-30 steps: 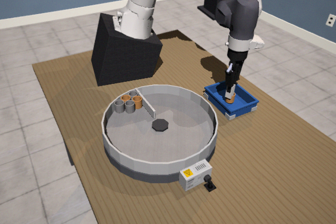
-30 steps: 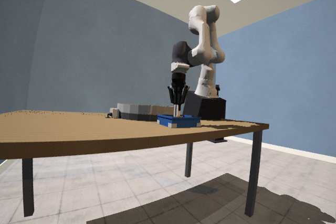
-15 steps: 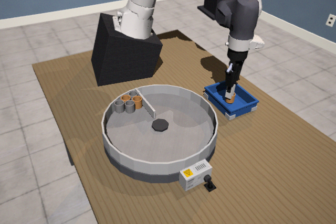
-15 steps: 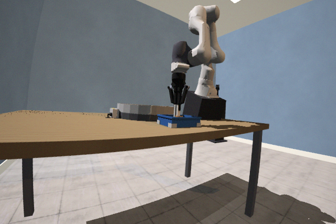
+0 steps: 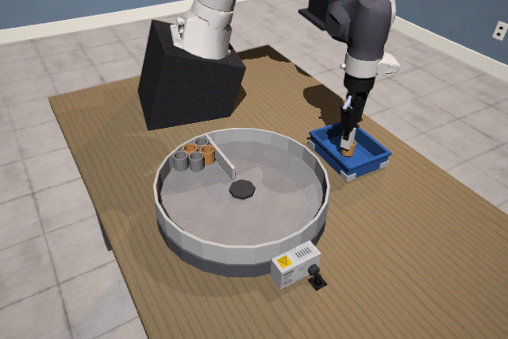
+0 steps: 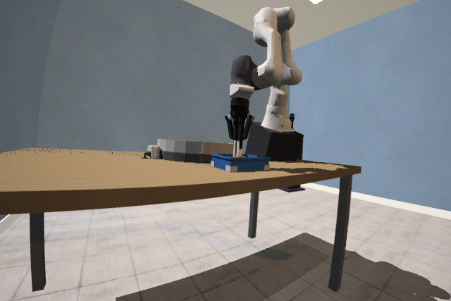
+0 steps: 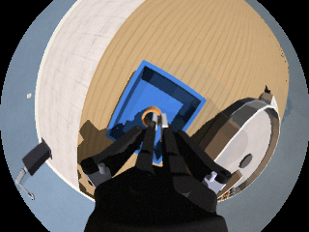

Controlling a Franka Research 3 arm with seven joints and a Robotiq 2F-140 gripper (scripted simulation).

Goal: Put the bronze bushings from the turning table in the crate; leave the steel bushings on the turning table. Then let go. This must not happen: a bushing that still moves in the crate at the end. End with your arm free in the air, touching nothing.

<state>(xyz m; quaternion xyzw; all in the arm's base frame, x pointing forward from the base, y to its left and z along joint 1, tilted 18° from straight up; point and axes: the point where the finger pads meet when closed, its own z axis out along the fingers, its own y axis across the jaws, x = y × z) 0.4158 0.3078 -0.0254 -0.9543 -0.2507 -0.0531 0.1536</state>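
Now: the blue crate 50 mm below my hand, 10 mm to the left of it and 10 mm behind it. Also, from my hand: grey turning table (350 mm to the right, 60 mm ahead, 20 mm below).
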